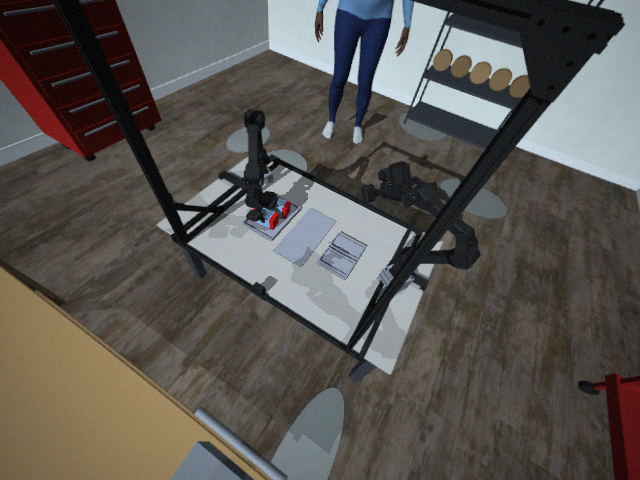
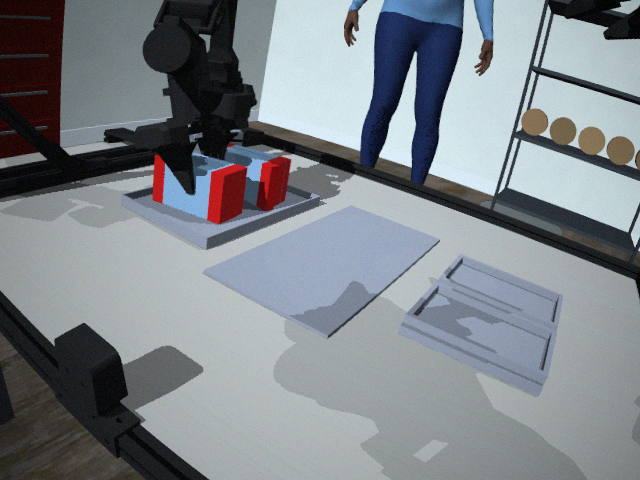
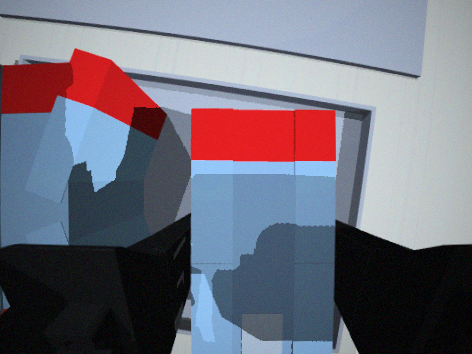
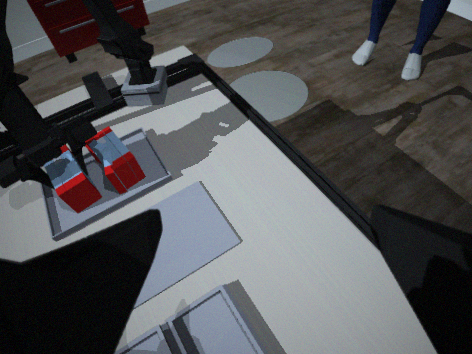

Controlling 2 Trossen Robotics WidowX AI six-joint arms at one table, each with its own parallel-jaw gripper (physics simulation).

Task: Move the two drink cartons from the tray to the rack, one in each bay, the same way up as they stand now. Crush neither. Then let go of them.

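Frame: origin at the left arm's base, x back, y right, z up, level; millimetres.
Where they show: left gripper, between the fingertips: [image 1: 267, 218] [image 2: 204, 189] [image 3: 253, 216] [image 4: 74, 182]; right gripper, between the fingertips: [image 1: 371, 186] [image 2: 585, 26] [image 4: 265, 218]; left arm's base, origin of its link: [image 1: 261, 170] [image 4: 143, 77].
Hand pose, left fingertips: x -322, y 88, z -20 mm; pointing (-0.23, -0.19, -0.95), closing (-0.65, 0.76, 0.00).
Things, the pixels of their centre, and the offset from my left fingertips.
- blue drink carton with red ends, middle of its body: [image 3: 254, 238] [image 2: 198, 184] [image 4: 71, 178] [image 1: 264, 217] dx +9, dy +7, dz +4 mm
- tray, middle of its body: [image 3: 178, 203] [image 2: 225, 199] [image 4: 103, 177] [image 1: 272, 215] dx +30, dy -41, dz -28 mm
- second carton, middle of its body: [image 3: 91, 202] [image 2: 244, 174] [image 4: 114, 159] [image 1: 277, 206] dx +53, dy -75, dz +4 mm
- rack, middle of its body: [image 2: 494, 311] [image 1: 342, 254] dx -317, dy -260, dz -26 mm
A blue drink carton with red ends [image 1: 273, 222] [image 2: 226, 196] [image 3: 265, 135] [image 4: 78, 192] stands in the tray [image 1: 261, 232] [image 2: 165, 219] [image 3: 364, 155] [image 4: 110, 209]. My left gripper [image 1: 262, 210] [image 2: 204, 170] [image 3: 253, 216] [image 4: 74, 182] is shut on it, one finger flush against each long side. The second carton [image 2: 281, 178] [image 3: 110, 90] [image 4: 125, 172] is beside it in the tray, its red end showing angled faces. The rack [image 1: 331, 271] [image 2: 465, 351] [image 4: 197, 304] has two empty bays. My right gripper [image 1: 368, 193] [image 4: 265, 218] is open and empty, raised beyond the table's far edge.
A flat grey-blue panel [image 1: 305, 237] [image 2: 330, 258] [image 3: 250, 25] [image 4: 190, 230] lies between tray and rack. A black frame surrounds the table, with a dark block [image 2: 93, 369] at its near edge. A person [image 1: 356, 51] [image 2: 413, 67] stands behind the table.
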